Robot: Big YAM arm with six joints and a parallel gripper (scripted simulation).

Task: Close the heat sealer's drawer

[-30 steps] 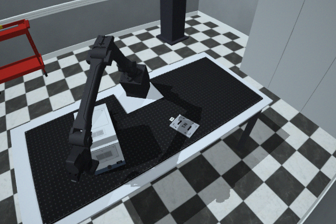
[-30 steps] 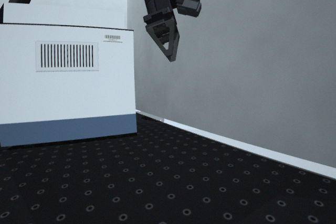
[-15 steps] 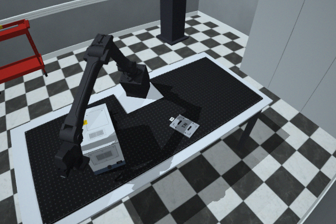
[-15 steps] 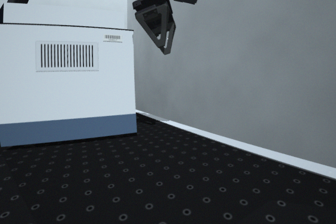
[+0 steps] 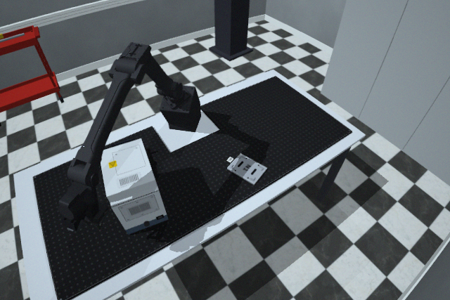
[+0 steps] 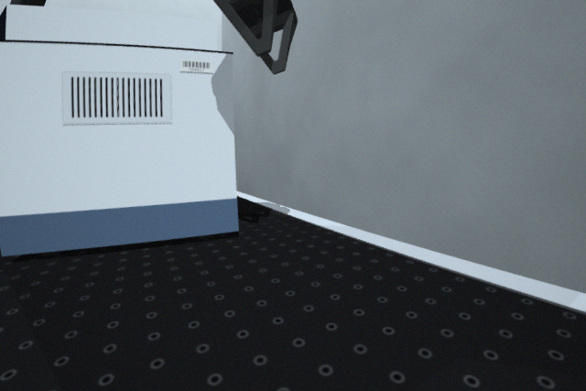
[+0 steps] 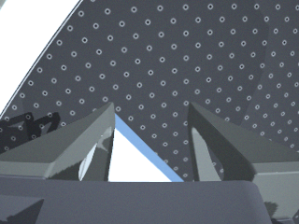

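Now: hand 33 cm past the dark blue drawer, 27 cm to the right of it and 13 cm above it. From my hand the other things lie so: tiny tag: 3 cm behind, 69 cm to the left, 21 cm below.
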